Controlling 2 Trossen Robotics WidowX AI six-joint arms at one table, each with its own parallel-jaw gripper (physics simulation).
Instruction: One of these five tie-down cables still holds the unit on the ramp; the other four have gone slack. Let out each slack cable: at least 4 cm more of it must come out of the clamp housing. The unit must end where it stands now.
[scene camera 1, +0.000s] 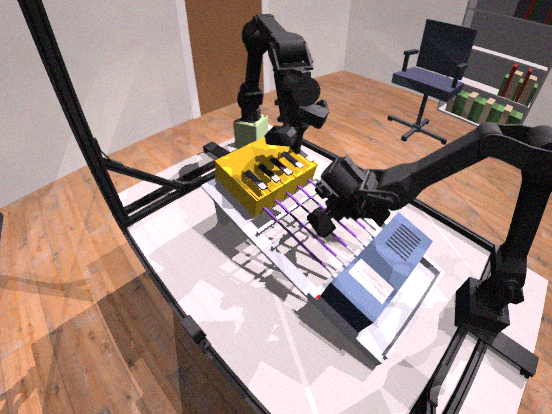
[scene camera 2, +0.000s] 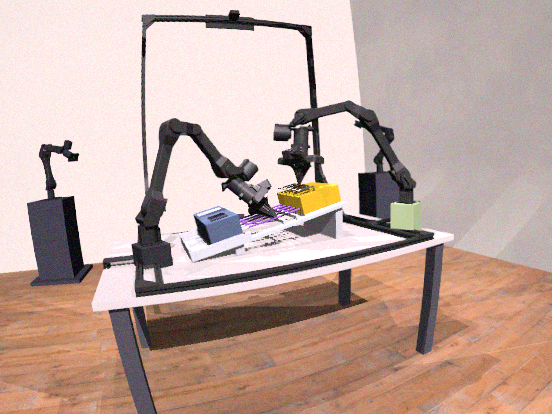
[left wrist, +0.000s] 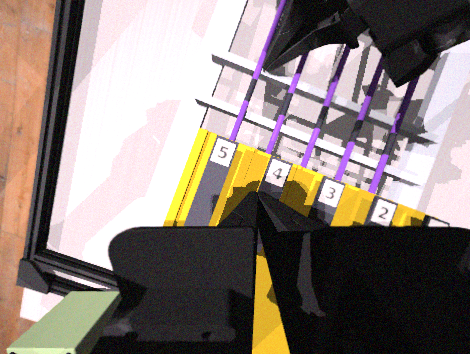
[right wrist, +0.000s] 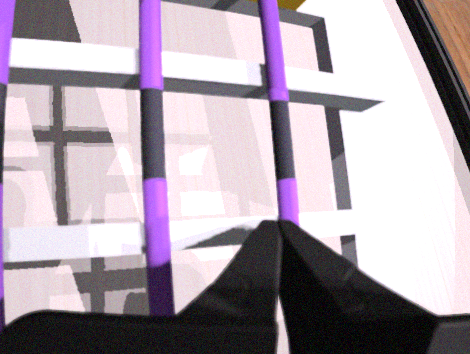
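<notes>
The yellow clamp housing (scene camera 1: 237, 162) (scene camera 2: 322, 197) sits high on the white ramp (scene camera 1: 295, 280) (scene camera 2: 215, 251). Several purple cables with dark bands run from it toward the blue unit (scene camera 1: 392, 272) (scene camera 2: 217, 227) lower down; the cable by label 5 (left wrist: 242, 110) (right wrist: 272, 50) is outermost. I cannot tell which cables are slack. My left gripper (scene camera 1: 298, 150) (scene camera 2: 300, 184) (left wrist: 256, 198) is shut and empty, above the housing near label 4 (left wrist: 277, 173). My right gripper (scene camera 2: 275, 216) (left wrist: 265, 67) (right wrist: 274, 233) is shut and empty, its tips right by cable 5. Its body hides parts of the other cables.
White crossbars (left wrist: 310, 135) (right wrist: 210, 72) span the ramp below the cables. A green block (scene camera 1: 250, 131) (scene camera 2: 406, 215) (left wrist: 65, 320) is under the left arm's base. A black frame (scene camera 2: 225, 282) runs around the table top (scene camera 2: 112, 292).
</notes>
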